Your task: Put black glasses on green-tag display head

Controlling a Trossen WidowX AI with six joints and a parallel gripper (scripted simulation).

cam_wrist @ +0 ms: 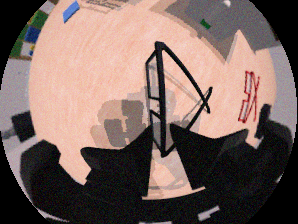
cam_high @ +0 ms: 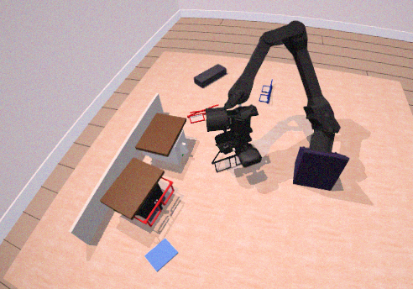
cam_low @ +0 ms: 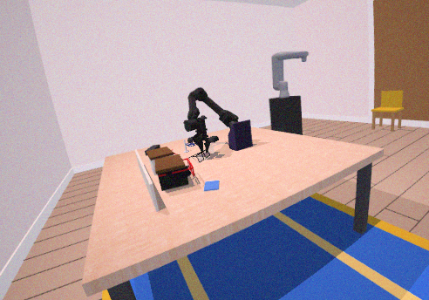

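The white stand is 22 cm to the right of my gripper tip and 7 cm ahead of it. The rest, counted from my gripper tip: dark case: 42 cm to the right, 28 cm ahead, 1 cm below; then display head: 26 cm to the left, 22 cm ahead, 3 cm above; then blue card: 39 cm to the left, 11 cm ahead, 2 cm below.
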